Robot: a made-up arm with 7 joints.
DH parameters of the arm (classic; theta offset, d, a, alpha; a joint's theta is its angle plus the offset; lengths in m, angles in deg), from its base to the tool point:
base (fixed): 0 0 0 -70
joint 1: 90 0 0 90
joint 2: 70 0 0 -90
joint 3: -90 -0.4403 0.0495 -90
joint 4: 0 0 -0.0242 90
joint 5: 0 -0.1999 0 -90
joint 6: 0 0 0 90
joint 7: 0 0 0 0
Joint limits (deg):
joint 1: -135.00..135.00
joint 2: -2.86..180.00
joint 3: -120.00..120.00
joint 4: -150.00..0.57
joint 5: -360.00..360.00
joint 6: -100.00..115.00
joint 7: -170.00..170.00
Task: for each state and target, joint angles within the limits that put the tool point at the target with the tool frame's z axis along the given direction. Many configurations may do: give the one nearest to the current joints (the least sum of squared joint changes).
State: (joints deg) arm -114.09 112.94 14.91 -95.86 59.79 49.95 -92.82
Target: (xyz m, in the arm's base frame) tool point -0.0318 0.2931 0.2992 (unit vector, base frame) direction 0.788 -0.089 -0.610
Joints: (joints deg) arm -126.80 72.93 44.59 -123.11 31.29 40.45 -92.82
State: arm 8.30 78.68 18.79 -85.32 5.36 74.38 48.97
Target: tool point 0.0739 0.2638 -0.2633 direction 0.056 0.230 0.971
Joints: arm 23.34 59.15 -15.21 -134.54 56.18 79.70 48.97
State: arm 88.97 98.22 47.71 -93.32 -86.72 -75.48 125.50
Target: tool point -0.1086 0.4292 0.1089 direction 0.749 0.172 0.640
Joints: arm 123.47 71.41 66.51 -112.67 -82.64 -93.52 125.50
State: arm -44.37 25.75 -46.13 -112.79 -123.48 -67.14 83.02
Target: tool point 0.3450 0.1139 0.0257 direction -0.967 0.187 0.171
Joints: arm -56.29 57.19 -25.68 -139.05 -153.97 -86.54 83.02
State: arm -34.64 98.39 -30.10 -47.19 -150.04 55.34 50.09
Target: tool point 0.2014 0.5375 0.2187 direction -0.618 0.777 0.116
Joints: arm -41.14 107.80 -29.49 -51.41 -179.81 87.93 50.09
